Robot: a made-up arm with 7 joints.
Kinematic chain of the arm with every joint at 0, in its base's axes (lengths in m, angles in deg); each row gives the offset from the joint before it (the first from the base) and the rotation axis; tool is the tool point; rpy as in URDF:
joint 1: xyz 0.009 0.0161 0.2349 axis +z
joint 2: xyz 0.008 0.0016 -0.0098 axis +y
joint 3: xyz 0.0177 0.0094 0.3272 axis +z
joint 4: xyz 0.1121 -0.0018 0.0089 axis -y
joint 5: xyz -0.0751 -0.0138 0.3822 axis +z
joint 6: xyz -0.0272 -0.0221 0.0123 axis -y
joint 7: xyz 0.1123 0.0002 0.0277 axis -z
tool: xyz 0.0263 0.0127 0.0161 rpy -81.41 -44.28 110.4
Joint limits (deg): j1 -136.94..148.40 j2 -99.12..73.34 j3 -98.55..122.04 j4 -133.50..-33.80 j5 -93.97..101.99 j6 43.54..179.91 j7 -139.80..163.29
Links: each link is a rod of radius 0.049 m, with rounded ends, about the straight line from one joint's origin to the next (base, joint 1, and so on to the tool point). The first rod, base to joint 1, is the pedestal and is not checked.
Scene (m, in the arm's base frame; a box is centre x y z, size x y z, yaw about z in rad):
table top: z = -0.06
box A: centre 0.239 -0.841 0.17 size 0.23 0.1 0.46 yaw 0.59
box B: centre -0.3 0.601 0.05 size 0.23 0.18 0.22 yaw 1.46
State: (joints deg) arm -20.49 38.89 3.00 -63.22 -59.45 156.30 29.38
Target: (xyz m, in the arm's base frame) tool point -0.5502 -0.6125 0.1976
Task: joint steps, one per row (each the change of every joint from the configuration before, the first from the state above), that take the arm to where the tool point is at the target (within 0.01 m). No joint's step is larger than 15 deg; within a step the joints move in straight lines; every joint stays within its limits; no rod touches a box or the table.
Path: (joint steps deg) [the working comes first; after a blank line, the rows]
Joints at the target: -112.11 55.58 -41.78 -77.29 -47.52 131.14 31.22
Straight joint move there: touches box A.

1: -11.48 -13.17 -13.19 12.07 -0.98 -5.28 9.71
2: -11.48 -13.18 -13.20 12.06 -0.97 -5.27 9.71
3: -13.73 8.61 -3.67 -7.64 2.78 -2.92 -3.52
4: -13.73 8.61 -3.68 -7.64 2.77 -2.92 -3.51
5: -13.74 8.61 -3.68 -7.64 2.78 -2.93 -3.52
6: -13.73 8.61 -3.68 -7.64 2.78 -2.92 -3.52
7: -13.73 8.60 -3.68 -7.64 2.77 -2.92 -3.51

